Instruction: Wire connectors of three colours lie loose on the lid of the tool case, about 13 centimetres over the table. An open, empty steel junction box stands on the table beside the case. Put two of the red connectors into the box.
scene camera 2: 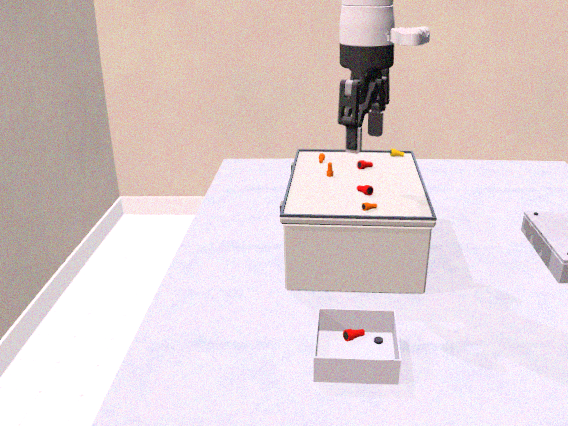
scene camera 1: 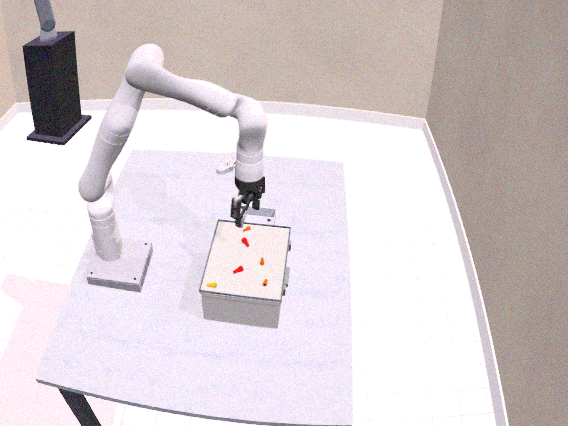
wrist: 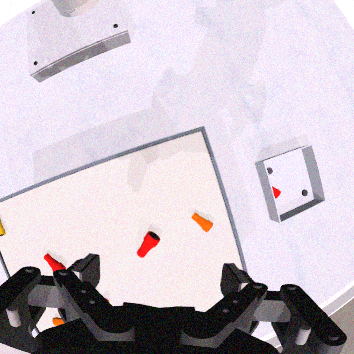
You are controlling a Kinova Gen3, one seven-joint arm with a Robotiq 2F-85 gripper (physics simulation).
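Where they show: gripper, fingertip midpoint: (scene camera 2: 364, 143) (scene camera 1: 247, 217) (wrist: 160, 273); arm's base, origin of the base link: (scene camera 1: 111, 251) (wrist: 78, 0).
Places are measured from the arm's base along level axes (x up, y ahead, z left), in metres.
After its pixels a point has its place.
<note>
One red connector (scene camera 2: 354, 334) {y 0.420, x -0.028, z 0.291 m} (wrist: 276, 192) {y 0.426, x -0.023, z 0.289 m} lies inside the steel junction box (scene camera 2: 356, 371) {y 0.407, x -0.021, z 0.371 m} (wrist: 314, 170) {y 0.403, x -0.013, z 0.369 m}. Two red connectors lie on the pale lid (scene camera 1: 225, 260) {y 0.401, x 0.086, z 0.003 m} (scene camera 2: 310, 200) {y 0.513, x 0.086, z 0.128 m} (wrist: 100, 210) {y 0.395, x 0.086, z 0.042 m}: one red connector (scene camera 1: 245, 242) {y 0.436, x 0.096, z 0.081 m} (scene camera 2: 365, 189) {y 0.433, x 0.098, z 0.097 m} (wrist: 148, 244) {y 0.434, x 0.101, z 0.088 m} nearer the box, another red connector (scene camera 1: 238, 270) {y 0.449, x 0.096, z -0.033 m} (scene camera 2: 365, 164) {y 0.446, x 0.097, z -0.020 m} (wrist: 54, 262) {y 0.445, x 0.096, z -0.025 m} farther away, partly behind a finger in the wrist view. My gripper (scene camera 1: 248, 214) {y 0.437, x 0.172, z 0.101 m} (scene camera 2: 364, 141) {y 0.437, x 0.172, z 0.101 m} (wrist: 160, 273) {y 0.437, x 0.172, z 0.101 m} is open and empty, above the lid, pointing down. In scene camera 1, the case and gripper hide part of the box.
An orange connector (scene camera 1: 247, 229) {y 0.425, x 0.093, z 0.141 m} (scene camera 2: 369, 206) {y 0.422, x 0.094, z 0.151 m} (wrist: 202, 222) {y 0.422, x 0.096, z 0.144 m} lies near the lid's box-side edge. Two more orange connectors and a yellow connector (scene camera 1: 212, 285) {y 0.399, x 0.095, z -0.108 m} (scene camera 2: 397, 153) {y 0.395, x 0.094, z -0.101 m} lie farther along. The case (scene camera 1: 241, 310) {y 0.480, x 0.027, z -0.113 m} (scene camera 2: 355, 257) {y 0.436, x 0.022, z 0.175 m} stands between the box and the table's front; the robot's base plate (scene camera 1: 120, 270) {y 0.070, x 0.000, z -0.066 m} is left.
</note>
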